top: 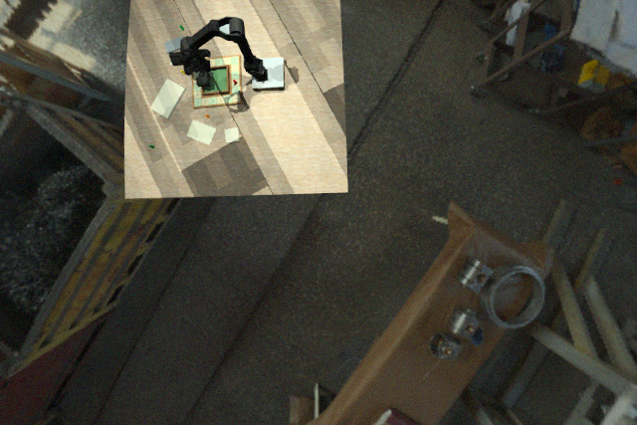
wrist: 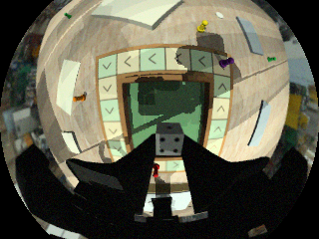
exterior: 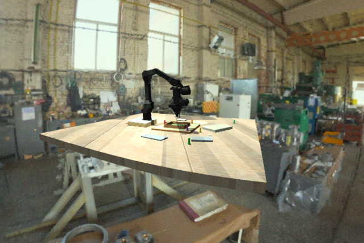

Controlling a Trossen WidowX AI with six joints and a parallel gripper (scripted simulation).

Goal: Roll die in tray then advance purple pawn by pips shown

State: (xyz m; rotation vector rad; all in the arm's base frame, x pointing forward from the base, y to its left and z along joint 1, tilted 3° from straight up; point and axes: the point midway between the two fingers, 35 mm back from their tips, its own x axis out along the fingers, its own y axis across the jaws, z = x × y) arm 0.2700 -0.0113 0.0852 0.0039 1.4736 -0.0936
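Right now the purple pawn is 110 mm ahead of my gripper tip, 120 mm to the right of it and 60 mm below it. From my gripper tip the other things lie so: die (right at my gripper tip); red pawn (120 mm behind, 30 mm to the left, 60 mm below); green felt tray floor (80 mm below).
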